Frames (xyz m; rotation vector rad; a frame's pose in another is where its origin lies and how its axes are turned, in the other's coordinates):
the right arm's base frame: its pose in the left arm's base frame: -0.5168 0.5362 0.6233 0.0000 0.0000 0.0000
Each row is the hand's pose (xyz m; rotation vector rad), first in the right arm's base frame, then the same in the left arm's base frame.
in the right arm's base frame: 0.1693 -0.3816 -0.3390 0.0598 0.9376 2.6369
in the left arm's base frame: -0.3475 0.1546 0.2843 0.0598 0.9376 2.6369
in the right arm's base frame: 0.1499 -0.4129 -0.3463 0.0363 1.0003 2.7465
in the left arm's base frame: -0.3669 0.1233 0.2770 0.0363 1.0003 2.7465
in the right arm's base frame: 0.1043 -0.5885 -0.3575 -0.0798 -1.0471 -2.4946
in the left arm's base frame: -0.4125 -0.0523 0.2658 -0.0798 -1.0471 -2.4946
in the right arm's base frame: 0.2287 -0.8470 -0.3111 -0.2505 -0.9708 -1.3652
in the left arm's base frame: -0.2881 -0.3108 0.3122 -0.2505 -0.9708 -1.3652
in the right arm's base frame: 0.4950 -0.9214 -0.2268 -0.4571 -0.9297 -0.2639
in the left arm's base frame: -0.0218 -0.3852 0.3965 -0.4571 -0.9297 -0.2639
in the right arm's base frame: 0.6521 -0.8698 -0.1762 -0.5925 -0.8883 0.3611
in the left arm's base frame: 0.1353 -0.3336 0.4471 -0.5925 -0.8883 0.3611
